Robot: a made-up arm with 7 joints. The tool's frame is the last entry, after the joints. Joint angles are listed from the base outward. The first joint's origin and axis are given. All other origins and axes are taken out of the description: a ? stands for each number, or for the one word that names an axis. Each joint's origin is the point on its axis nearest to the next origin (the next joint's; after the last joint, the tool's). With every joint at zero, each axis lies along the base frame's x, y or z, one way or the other. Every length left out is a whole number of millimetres.
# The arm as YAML. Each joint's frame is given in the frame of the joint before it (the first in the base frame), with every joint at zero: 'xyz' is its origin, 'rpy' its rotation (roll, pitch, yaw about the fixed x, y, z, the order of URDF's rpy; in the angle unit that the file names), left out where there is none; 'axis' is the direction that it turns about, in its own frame. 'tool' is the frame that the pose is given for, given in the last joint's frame.
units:
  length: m
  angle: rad
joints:
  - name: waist
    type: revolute
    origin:
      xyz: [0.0, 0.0, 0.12]
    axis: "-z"
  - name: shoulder
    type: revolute
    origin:
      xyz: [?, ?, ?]
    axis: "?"
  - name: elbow
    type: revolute
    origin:
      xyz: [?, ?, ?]
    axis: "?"
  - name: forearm
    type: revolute
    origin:
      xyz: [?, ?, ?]
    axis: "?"
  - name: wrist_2
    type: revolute
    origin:
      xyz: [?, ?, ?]
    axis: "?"
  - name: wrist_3
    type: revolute
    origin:
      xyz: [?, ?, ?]
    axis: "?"
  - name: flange
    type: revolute
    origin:
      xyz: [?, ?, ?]
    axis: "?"
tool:
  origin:
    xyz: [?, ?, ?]
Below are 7 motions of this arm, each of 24 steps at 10 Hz.
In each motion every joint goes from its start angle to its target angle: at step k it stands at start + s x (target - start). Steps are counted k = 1, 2, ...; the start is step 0. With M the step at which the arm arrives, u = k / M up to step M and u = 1 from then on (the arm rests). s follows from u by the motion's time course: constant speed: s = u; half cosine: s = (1 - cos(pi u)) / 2; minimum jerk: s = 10 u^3 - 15 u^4 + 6 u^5.
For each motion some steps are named. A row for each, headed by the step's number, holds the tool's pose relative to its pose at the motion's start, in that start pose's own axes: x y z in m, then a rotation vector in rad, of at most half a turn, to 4 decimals.
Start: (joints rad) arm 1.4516 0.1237 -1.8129 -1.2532 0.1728 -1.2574 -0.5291
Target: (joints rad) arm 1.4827 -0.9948 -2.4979 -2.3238 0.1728 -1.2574 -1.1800
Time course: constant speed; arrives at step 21
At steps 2, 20, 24:
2: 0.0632 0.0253 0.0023 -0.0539 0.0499 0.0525
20: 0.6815 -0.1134 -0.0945 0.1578 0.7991 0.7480
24: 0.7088 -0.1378 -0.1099 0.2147 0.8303 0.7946

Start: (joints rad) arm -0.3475 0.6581 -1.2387 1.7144 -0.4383 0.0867 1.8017
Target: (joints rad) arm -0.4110 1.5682 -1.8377 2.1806 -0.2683 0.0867 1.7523
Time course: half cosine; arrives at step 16
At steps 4, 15, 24:
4: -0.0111 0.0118 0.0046 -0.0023 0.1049 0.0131
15: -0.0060 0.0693 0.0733 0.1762 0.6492 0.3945
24: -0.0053 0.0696 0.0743 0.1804 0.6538 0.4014

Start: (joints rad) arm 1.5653 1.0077 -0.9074 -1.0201 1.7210 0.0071 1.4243
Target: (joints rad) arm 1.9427 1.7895 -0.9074 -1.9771 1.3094 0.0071 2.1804
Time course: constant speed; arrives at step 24
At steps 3, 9, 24:
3: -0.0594 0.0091 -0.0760 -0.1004 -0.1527 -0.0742
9: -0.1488 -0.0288 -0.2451 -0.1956 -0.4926 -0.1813
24: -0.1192 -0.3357 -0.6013 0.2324 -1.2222 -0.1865

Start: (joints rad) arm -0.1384 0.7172 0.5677 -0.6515 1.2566 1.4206 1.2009
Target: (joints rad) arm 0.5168 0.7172 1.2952 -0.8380 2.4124 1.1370 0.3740
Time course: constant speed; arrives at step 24
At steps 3, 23, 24:
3: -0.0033 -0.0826 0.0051 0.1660 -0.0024 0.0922
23: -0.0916 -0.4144 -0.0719 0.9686 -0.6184 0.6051
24: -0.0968 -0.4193 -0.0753 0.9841 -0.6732 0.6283

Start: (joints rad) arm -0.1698 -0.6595 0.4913 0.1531 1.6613 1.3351 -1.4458
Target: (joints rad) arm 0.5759 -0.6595 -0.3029 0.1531 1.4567 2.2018 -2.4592
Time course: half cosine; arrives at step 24
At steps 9, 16, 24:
9: 0.1813 -0.2982 -0.0796 0.5056 0.3807 0.2452
16: 0.2740 -0.5305 -0.4979 1.4520 0.5973 0.6217
24: 0.2131 -0.4979 -0.7613 2.0653 0.4794 0.7675

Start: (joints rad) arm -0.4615 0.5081 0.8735 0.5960 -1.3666 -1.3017 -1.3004
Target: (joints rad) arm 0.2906 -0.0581 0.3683 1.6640 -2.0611 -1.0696 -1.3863
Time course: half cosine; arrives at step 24
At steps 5, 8, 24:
5: -0.0099 0.0748 0.0017 -0.1058 0.0662 -0.1603
8: 0.0041 0.1634 -0.0078 -0.2318 0.1828 -0.3874
24: 0.1579 0.1439 -0.1864 -0.2842 1.0630 -1.3657

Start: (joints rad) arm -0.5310 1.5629 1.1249 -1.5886 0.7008 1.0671 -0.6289
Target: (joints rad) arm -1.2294 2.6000 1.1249 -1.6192 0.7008 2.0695 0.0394
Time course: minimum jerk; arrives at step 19
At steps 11, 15, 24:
11: -0.0637 -0.1822 -0.3508 -0.6600 -0.3652 0.0881
15: -0.0189 -0.3255 -0.5024 -0.9318 -0.6762 0.1007
24: -0.0001 -0.3637 -0.5327 -0.9856 -0.7604 0.1042

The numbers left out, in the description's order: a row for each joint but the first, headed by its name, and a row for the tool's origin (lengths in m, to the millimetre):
shoulder: xyz 0.389 -0.01 0.0, axis -x
elbow: xyz 0.0 0.037 -0.101, axis +z
forearm: xyz -0.286 -0.154 0.0, axis +y
wrist_2: xyz -0.239 0.0 -0.052, axis +z
wrist_3: xyz 0.008 -0.03 0.0, axis -x
flange: xyz 0.0 0.072 0.334, axis -z
tool: xyz -0.06 -0.04 0.0

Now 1 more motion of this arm.
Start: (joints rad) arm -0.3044 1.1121 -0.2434 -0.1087 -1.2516 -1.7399 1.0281
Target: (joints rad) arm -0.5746 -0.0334 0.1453 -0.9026 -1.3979 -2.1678 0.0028
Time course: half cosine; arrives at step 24
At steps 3, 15, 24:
3: 0.0282 -0.0120 0.0035 0.0294 0.0503 0.0028
15: 0.2671 -0.4409 -0.2341 0.9585 0.4493 -0.0611
24: 0.1110 -0.6092 -0.4708 1.4721 0.1861 -0.1994

